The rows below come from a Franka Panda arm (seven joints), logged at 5 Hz.
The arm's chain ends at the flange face. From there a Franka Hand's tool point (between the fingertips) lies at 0.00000 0.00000 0.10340 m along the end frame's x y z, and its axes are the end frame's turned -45 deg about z.
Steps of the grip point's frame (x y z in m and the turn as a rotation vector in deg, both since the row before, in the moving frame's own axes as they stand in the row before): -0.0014 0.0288 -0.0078 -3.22 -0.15 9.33; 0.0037 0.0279 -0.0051 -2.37 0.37 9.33; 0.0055 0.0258 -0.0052 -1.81 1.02 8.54; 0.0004 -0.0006 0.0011 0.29 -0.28 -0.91; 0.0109 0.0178 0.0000 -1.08 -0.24 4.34
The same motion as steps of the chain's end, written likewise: 0.0158 0.0168 -0.0076 -2.38 2.17 9.33; 0.0191 0.0143 -0.0050 -1.41 1.94 9.33; 0.0186 0.0131 -0.0051 -0.56 2.00 8.54; 0.0006 -0.0007 0.0011 0.01 -0.40 -0.91; 0.0193 0.0032 0.0000 -0.93 0.59 4.34
